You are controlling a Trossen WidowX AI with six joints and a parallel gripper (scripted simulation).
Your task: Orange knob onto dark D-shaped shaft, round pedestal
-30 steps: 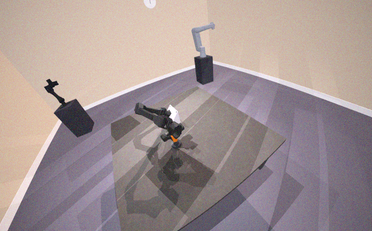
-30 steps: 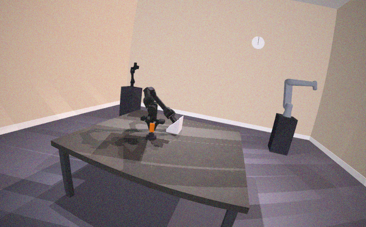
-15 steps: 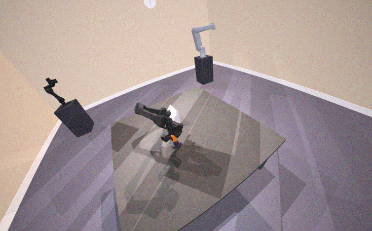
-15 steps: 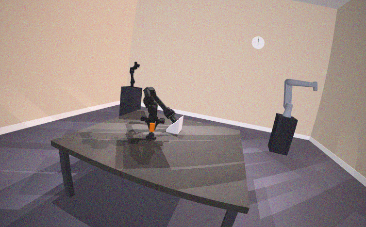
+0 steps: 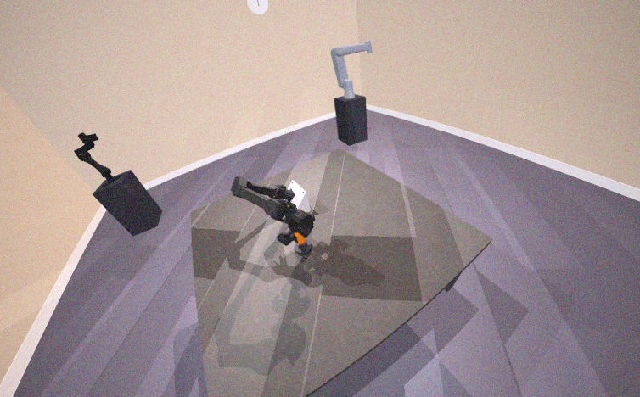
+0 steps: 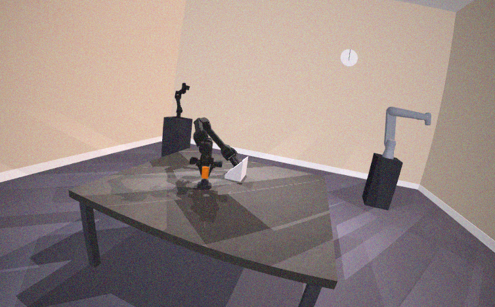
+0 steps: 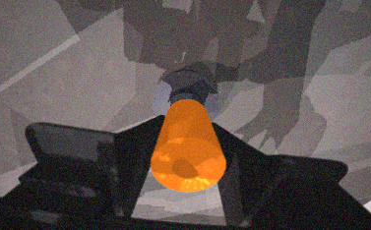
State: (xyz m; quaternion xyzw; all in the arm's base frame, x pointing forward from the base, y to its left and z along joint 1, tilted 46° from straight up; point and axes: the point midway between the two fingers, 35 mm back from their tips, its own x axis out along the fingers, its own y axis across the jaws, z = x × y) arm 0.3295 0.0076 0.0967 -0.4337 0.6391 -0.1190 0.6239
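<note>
My gripper tip is now 2 cm below the orange knob. The rest, counted from my gripper tip: round pedestal (4 cm below).
</note>
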